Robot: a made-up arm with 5 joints. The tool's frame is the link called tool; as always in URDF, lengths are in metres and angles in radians.
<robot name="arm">
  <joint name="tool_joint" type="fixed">
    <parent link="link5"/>
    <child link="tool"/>
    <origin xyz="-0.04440 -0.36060 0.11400" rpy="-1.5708 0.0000 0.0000"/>
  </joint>
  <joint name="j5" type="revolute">
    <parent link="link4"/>
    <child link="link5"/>
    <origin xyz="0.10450 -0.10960 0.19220" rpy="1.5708 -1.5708 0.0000"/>
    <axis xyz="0 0 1"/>
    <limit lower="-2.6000" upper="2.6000"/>
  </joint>
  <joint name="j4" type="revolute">
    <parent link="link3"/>
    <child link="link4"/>
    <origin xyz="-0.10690 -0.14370 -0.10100" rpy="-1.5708 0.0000 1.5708"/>
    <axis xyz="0 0 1"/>
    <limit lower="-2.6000" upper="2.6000"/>
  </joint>
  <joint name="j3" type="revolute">
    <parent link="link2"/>
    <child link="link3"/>
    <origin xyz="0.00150 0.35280 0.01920" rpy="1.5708 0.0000 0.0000"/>
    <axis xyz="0 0 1"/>
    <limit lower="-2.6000" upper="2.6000"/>
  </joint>
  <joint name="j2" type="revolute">
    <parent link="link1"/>
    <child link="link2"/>
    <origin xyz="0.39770 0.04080 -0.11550" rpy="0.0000 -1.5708 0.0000"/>
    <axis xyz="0 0 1"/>
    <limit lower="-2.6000" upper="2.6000"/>
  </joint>
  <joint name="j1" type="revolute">
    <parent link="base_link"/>
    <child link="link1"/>
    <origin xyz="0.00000 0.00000 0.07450" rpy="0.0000 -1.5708 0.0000"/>
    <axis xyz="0 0 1"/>
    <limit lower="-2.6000" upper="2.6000"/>
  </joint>
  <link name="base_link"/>
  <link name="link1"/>
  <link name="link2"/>
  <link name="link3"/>
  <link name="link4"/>
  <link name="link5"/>
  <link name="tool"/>
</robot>
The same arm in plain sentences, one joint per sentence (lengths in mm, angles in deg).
The arm has five revolute joints in a row. What follows holds with every joint at zero, and every direction is one of the base frame's.
The first joint sits 74.5 mm along +z from the base frame's origin and turns about -x, from -148.97 to 148.97 deg.
The second joint sits 115.5 mm along +x and 40.8 mm along +y and 397.7 mm along +z from the first joint and turns about -z, from -148.97 to 148.97 deg.
The third joint sits 1.5 mm along -x and 352.8 mm along +y and 19.2 mm along -z from the second joint and turns about -y, from -148.97 to 148.97 deg.
The fourth joint sits 106.9 mm along +x and 101 mm along +y and 143.7 mm along +z from the third joint and turns about +x, from -148.97 to 148.97 deg.
The fifth joint sits 192.2 mm along +x and 109.6 mm along -y and 104.5 mm along -z from the fourth joint and turns about -y, from -148.97 to 148.97 deg.
The tool frame, which is the frame that the pose is given for, sits 44.4 mm along -x and 114 mm along -y and 360.6 mm along -z from the fifth joint; its axes are the base frame's turned by roll 0, pitch 0 and yaw 0 deg (as in URDF: about the fixed x, then y, then z).

